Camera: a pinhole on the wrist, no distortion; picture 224 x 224 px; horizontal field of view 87.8 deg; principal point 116.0 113.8 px. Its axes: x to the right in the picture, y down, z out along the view. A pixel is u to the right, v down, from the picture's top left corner.
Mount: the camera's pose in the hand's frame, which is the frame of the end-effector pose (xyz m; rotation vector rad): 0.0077 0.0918 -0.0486 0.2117 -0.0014 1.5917
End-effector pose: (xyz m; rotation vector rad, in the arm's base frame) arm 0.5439 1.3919 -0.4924 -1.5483 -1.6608 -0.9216
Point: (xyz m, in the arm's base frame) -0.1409 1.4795 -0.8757
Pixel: outside the picture
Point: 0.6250 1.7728 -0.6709
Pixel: 131 121
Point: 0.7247 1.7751 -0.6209
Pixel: 158 110
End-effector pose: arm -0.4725 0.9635 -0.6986 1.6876 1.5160 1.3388
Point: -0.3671 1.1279 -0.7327
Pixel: 69 65
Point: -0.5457 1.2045 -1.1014
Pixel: outside the picture
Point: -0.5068 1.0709 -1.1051
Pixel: outside the picture
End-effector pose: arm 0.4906 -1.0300 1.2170 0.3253 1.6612 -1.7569
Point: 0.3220 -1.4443 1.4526
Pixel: 35 107
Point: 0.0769 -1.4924 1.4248
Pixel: 7 61
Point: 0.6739 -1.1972 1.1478
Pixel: 168 154
